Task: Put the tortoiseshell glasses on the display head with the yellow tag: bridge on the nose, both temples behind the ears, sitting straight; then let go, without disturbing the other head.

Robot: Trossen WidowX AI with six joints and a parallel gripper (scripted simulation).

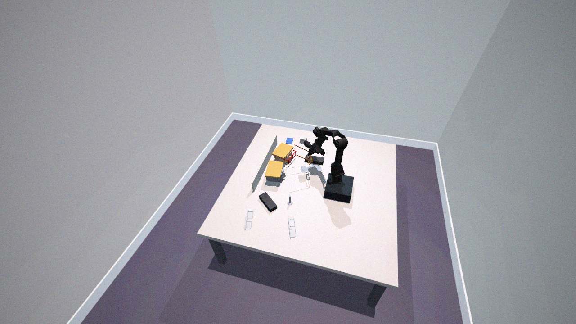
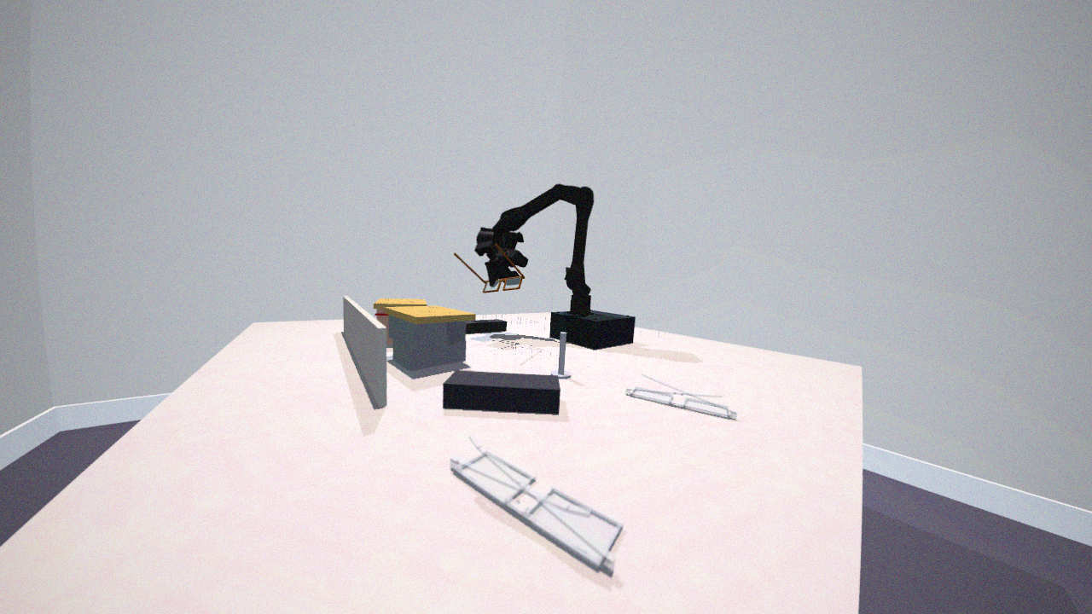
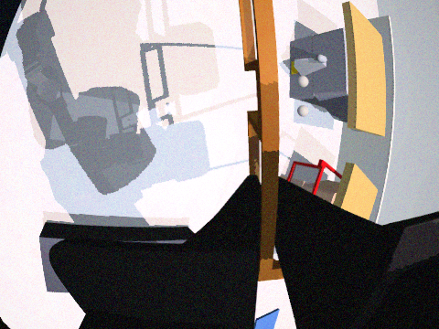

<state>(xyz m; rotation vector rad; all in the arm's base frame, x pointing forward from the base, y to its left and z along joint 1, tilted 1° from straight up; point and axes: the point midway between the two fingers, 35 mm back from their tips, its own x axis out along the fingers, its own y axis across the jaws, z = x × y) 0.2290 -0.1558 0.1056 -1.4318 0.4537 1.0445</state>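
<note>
The grey display head lies 220 mm ahead of my gripper tip, 140 mm to the left of it and 100 mm below it. From my gripper tip the other things lie so: blue tag: 230 mm ahead, 340 mm to the right, 160 mm below; then grey wall panel: 360 mm ahead, 20 mm to the left, 100 mm below; then thin post: 70 mm ahead, 370 mm to the left, 130 mm below.
</note>
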